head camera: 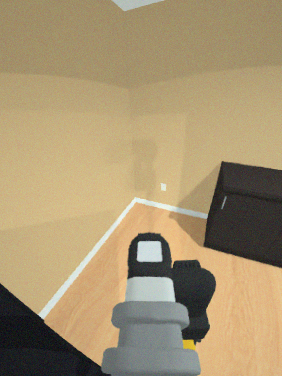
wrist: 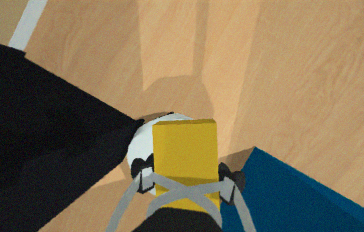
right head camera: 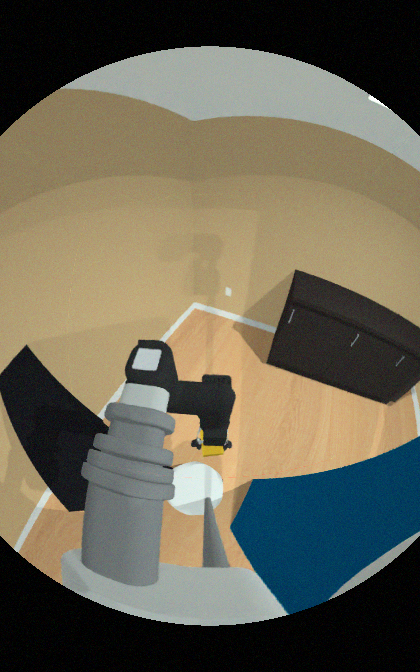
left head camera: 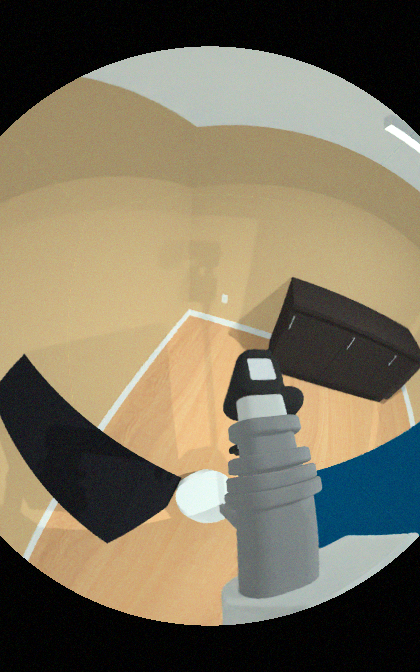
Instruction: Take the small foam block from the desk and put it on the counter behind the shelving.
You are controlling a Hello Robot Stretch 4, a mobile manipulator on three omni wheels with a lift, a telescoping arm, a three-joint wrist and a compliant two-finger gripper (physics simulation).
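Frame: origin at the robot's base, x ahead, y left, z up, level; metres.
Where they show: gripper, fingertip midpoint: (wrist: 187, 170).
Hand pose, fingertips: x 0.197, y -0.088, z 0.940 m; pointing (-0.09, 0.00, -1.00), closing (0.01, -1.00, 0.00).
After its pixels a point has its place.
The yellow foam block (head camera: 189, 344) {y -0.108, x 0.181, z 0.986 m} (right head camera: 213, 450) (wrist: 185, 150) {y -0.083, x 0.230, z 0.986 m} is held upright between the two fingertips of my gripper (right head camera: 212, 443) (wrist: 187, 170) {y -0.088, x 0.197, z 0.940 m}, which is shut on it above the floor near my base. In the left head camera view the arm hides the block. The dark brown counter (head camera: 250, 215) {y -0.930, x 1.083, z 0.621 m} (left head camera: 340, 345) (right head camera: 340, 345) with silver handles stands against the far wall, ahead and to the right, well apart from the gripper. Part of the blue shelving (left head camera: 370, 500) (right head camera: 325, 520) (wrist: 300, 200) {y -0.431, x 0.026, z 0.540 m} shows close on the right.
A black shelf unit (head camera: 30, 340) {y 0.304, x 0.159, z 1.033 m} (left head camera: 75, 450) (right head camera: 45, 425) (wrist: 50, 130) {y 0.260, x 0.164, z 0.669 m} is close on the left. A white round part (left head camera: 200, 496) (right head camera: 197, 487) (wrist: 139, 145) {y 0.147, x 0.043, z 0.186 m} of my base shows below the gripper. Wood floor lies between the shelf units and runs on to the counter and the room corner.
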